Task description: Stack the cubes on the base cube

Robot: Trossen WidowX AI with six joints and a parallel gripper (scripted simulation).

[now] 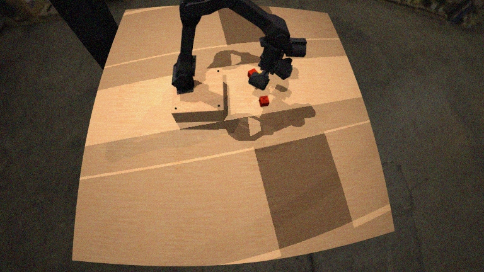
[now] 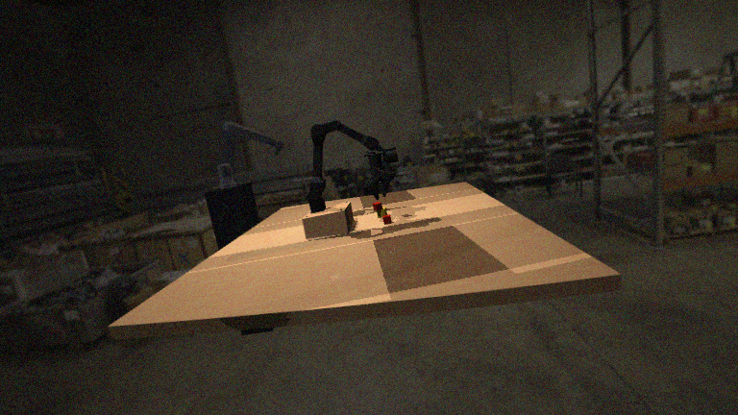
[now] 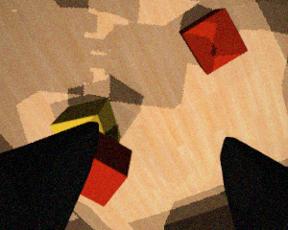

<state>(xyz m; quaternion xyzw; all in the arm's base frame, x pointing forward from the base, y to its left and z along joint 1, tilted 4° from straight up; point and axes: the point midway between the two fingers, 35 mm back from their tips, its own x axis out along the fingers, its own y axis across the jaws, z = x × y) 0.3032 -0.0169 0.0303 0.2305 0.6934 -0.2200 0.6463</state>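
Now: the yellow cube 9 cm below my gripper tip and 7 cm to the left of it.
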